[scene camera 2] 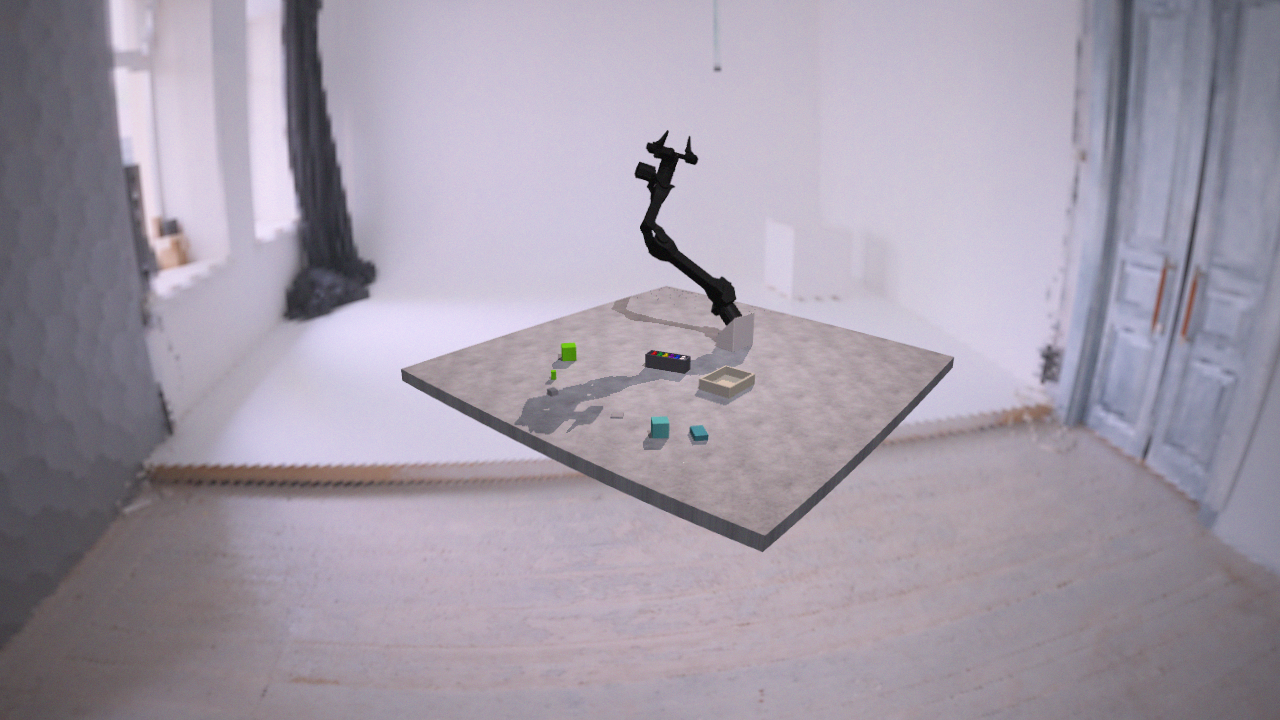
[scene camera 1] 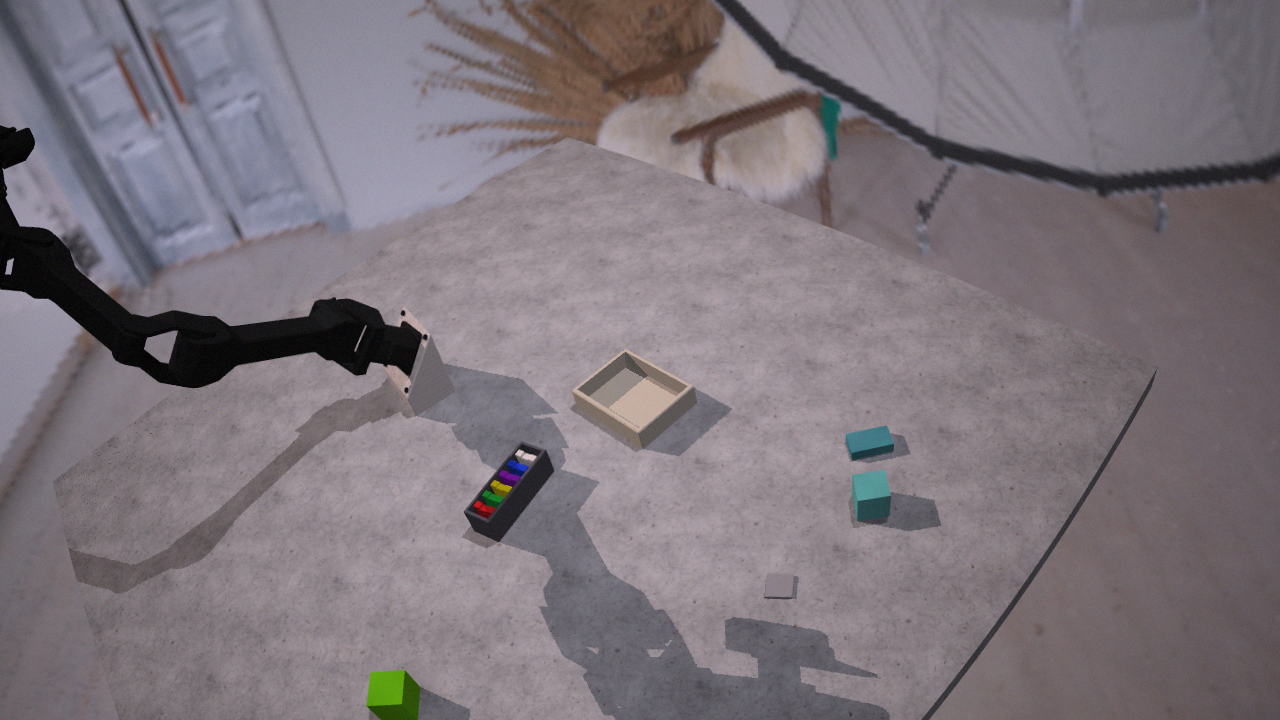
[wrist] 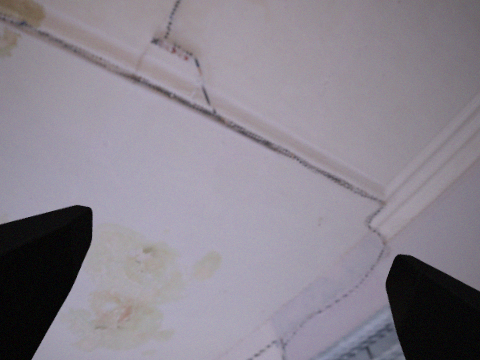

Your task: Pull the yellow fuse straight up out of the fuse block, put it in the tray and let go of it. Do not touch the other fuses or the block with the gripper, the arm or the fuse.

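Observation:
Beige tray present. My gripper open, holding nothing, visible in the wrist view too.

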